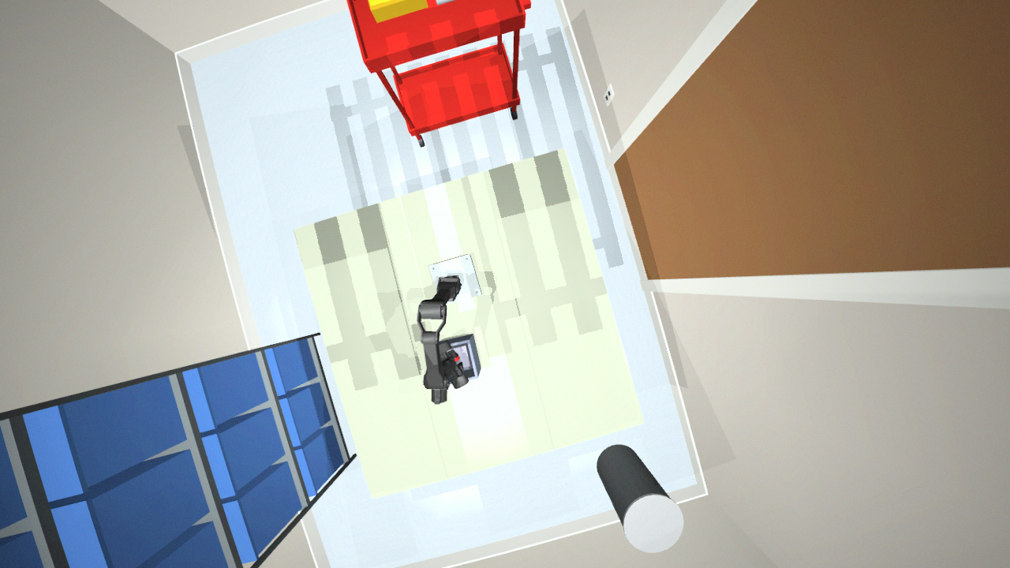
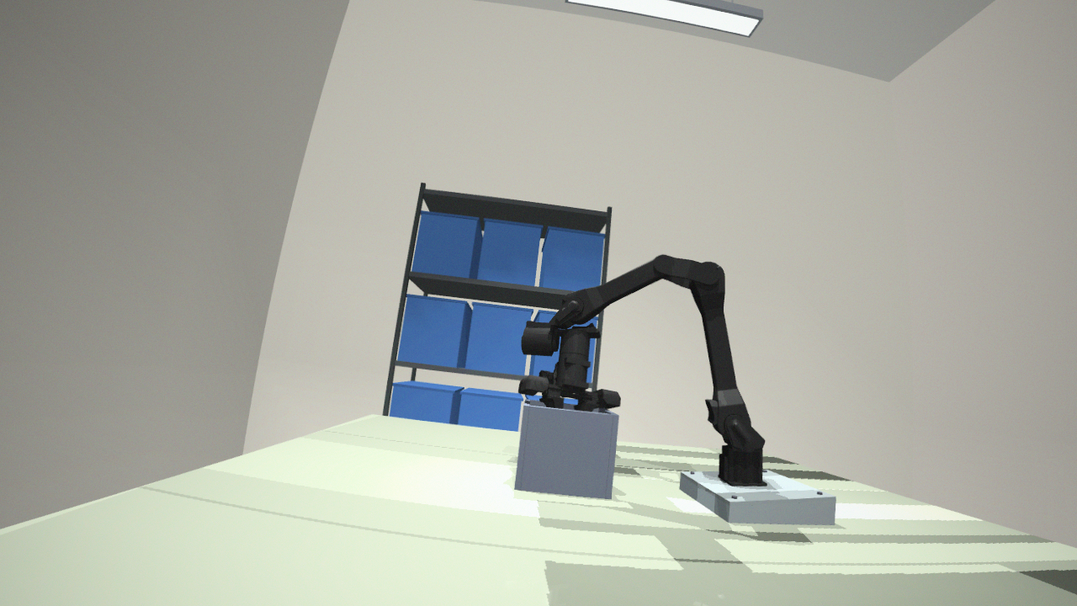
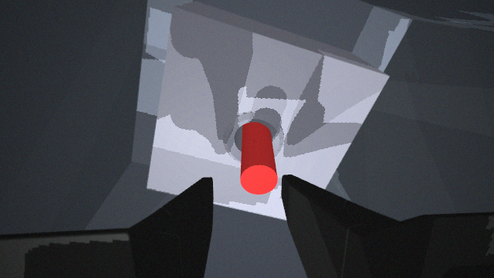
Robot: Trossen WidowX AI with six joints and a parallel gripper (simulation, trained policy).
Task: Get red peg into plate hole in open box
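My gripper tip is 3 cm above the red peg and 1 cm to the left of it.
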